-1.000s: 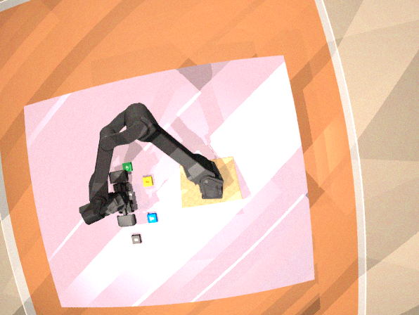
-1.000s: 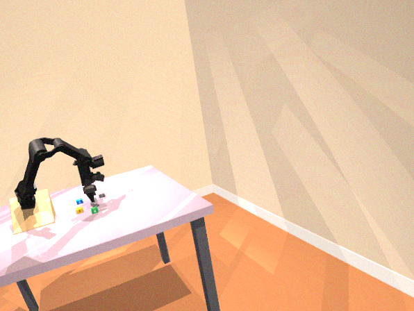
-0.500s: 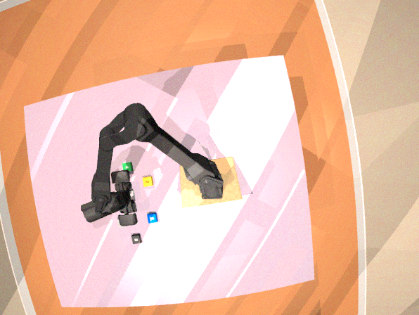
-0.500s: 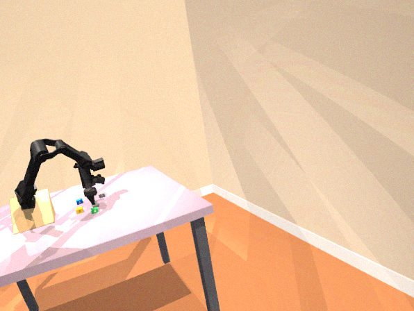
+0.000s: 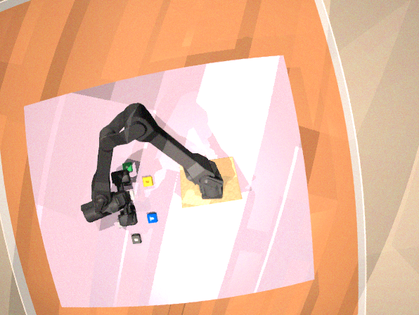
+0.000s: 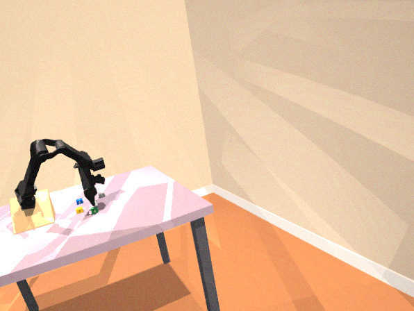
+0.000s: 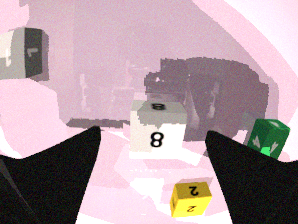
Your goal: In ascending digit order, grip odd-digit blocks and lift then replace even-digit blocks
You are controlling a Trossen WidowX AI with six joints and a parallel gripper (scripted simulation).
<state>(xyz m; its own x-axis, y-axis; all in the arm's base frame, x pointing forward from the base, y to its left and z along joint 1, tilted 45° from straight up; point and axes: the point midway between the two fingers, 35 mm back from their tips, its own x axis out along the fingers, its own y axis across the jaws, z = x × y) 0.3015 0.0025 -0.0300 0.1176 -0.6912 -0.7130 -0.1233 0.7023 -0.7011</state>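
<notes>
My gripper tip is now right at the white block. The rest, counted from my gripper tip: green block (10 cm to the right, 1 cm ahead); then yellow block (7 cm behind, 5 cm to the right); then blue block (8 cm to the left, 8 cm behind).
</notes>
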